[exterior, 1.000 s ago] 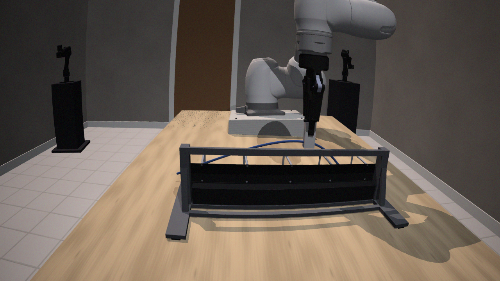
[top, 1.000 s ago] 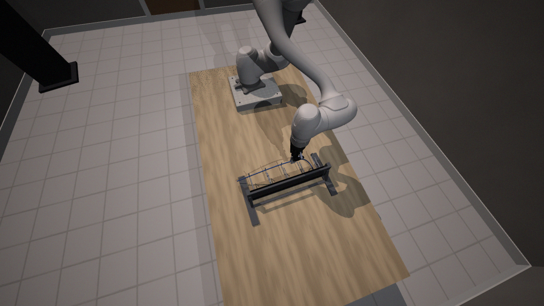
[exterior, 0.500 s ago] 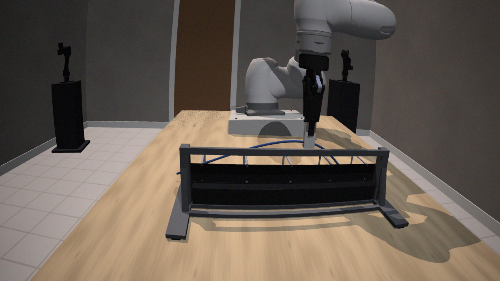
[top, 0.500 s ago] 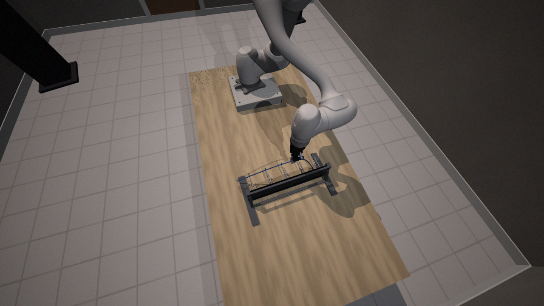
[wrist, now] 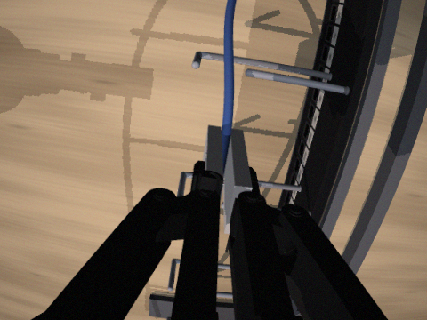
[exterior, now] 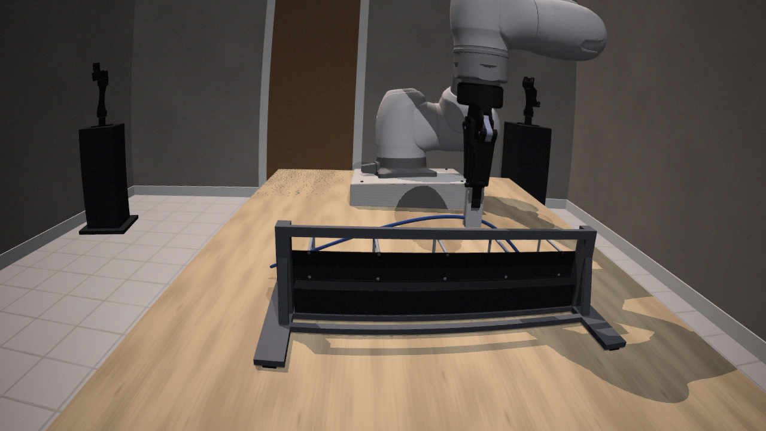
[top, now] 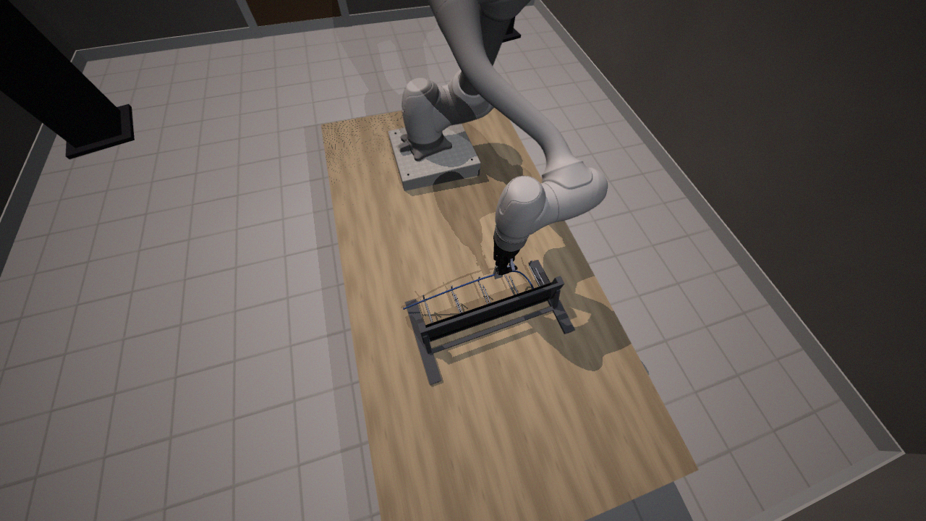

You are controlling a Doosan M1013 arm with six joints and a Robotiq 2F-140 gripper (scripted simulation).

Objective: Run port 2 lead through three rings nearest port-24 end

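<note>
The dark rack is 90 mm ahead of my hand, 80 mm below it and 70 mm to the right of it.
</note>
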